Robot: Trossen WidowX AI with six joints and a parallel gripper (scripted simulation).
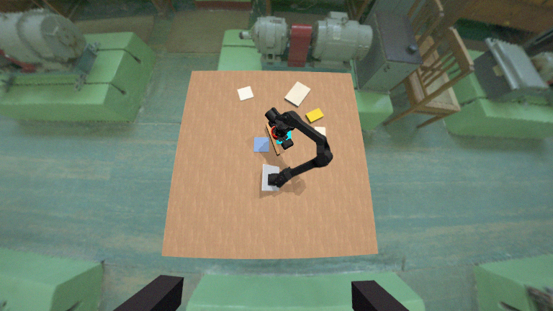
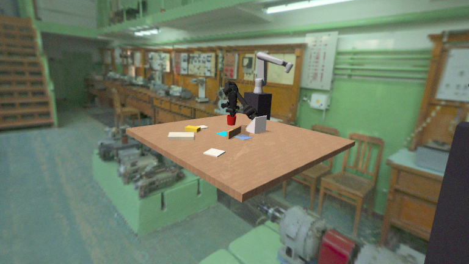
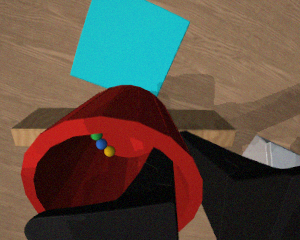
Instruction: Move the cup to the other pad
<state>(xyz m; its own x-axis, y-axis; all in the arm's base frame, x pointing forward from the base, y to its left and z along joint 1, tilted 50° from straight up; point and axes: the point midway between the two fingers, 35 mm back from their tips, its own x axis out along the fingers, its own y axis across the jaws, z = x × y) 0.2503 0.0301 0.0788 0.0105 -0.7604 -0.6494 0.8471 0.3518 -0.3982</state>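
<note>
Right now my gripper tip is 130 mm above the cyan pad, 40 mm short of it and 30 mm to the left of it. Round my gripper tip: blue pad: 130 mm below, 120 mm to the left, 20 mm behind; then wooden bar: 100 mm below, 40 mm to the left, 10 mm ahead; then red cup: 30 mm ahead, 10 mm to the left.
</note>
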